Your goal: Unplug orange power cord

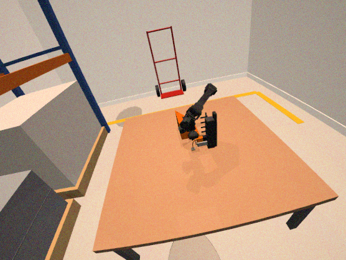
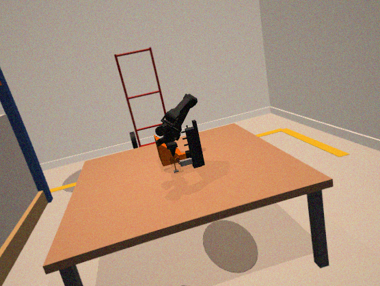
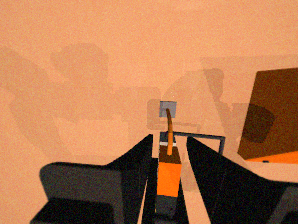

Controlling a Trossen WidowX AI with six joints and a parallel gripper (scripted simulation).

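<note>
The orange plug lies 70 mm to the left of my gripper tip and 10 mm below it.
</note>
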